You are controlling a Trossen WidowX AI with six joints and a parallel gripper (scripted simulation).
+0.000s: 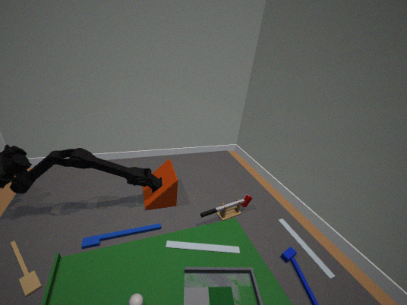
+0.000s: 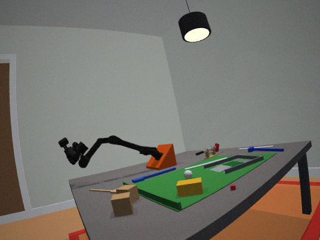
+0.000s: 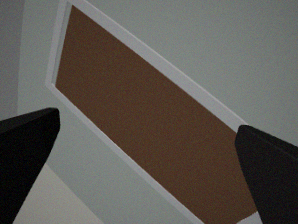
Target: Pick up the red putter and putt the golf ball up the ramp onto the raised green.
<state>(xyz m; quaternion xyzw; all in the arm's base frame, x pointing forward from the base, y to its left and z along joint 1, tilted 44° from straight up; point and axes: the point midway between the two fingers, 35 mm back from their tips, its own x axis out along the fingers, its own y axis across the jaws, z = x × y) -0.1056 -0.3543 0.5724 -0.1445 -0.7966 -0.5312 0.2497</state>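
My gripper tip is now 610 mm short of the white golf ball, 580 mm to the right of it and 250 mm above it. The rest, counted from my gripper tip: wooden stand 280 mm ahead, 1010 mm to the left, 240 mm below; red putter 280 mm ahead, 1000 mm to the left, 220 mm below; green mat 600 mm ahead, 700 mm to the left, 280 mm below.
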